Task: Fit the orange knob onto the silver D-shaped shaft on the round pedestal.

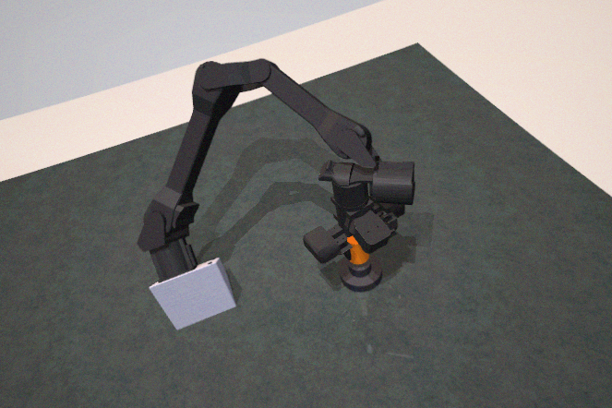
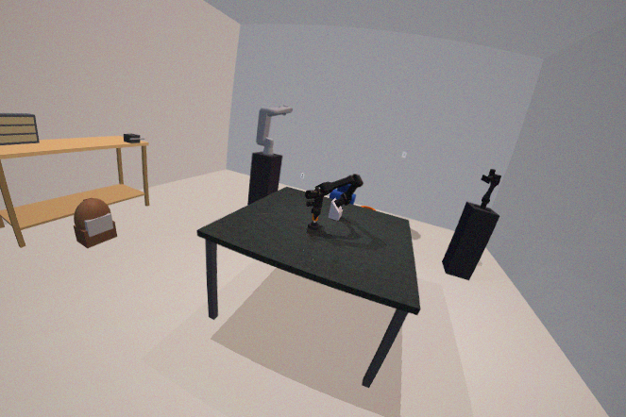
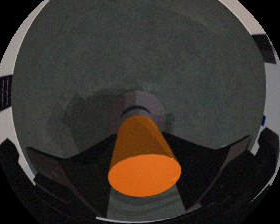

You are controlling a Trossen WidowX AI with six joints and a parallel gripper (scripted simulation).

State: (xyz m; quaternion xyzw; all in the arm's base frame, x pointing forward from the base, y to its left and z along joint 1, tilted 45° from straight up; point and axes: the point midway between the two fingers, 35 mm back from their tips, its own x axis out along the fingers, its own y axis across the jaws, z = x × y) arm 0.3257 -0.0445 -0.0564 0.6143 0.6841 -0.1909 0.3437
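Now: the orange knob 30 mm above my gripper tip. Round my gripper tip: dark round pedestal: 40 mm below.
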